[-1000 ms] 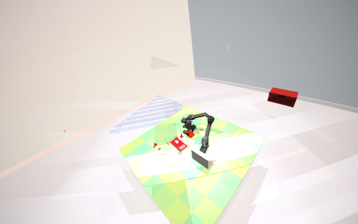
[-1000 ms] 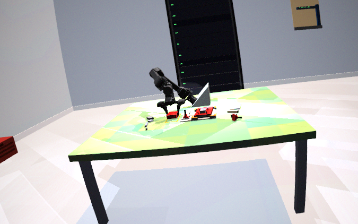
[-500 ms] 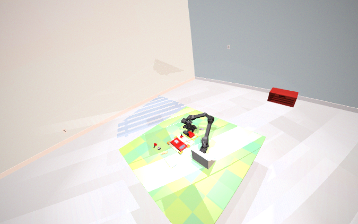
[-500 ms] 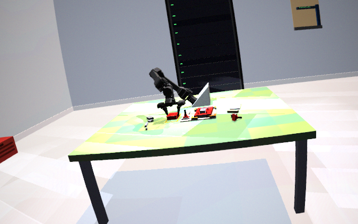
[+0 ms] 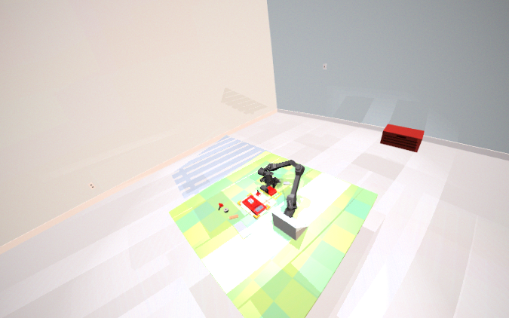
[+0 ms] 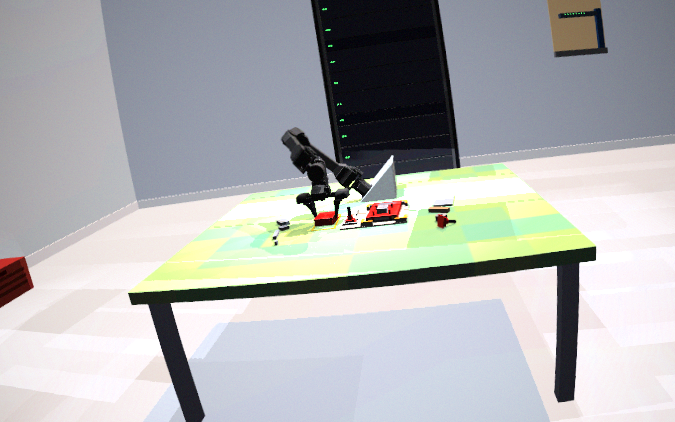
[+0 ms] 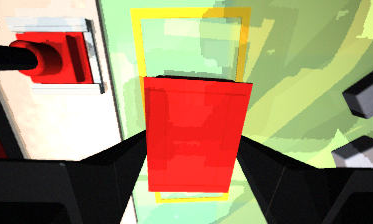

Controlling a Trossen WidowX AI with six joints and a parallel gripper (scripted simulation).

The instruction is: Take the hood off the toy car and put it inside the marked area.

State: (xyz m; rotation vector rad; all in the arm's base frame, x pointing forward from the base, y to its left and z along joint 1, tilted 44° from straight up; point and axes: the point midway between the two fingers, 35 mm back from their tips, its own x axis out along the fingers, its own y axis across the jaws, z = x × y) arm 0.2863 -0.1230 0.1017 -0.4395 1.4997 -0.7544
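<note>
Right now the red hood is right at my gripper tip.
</note>
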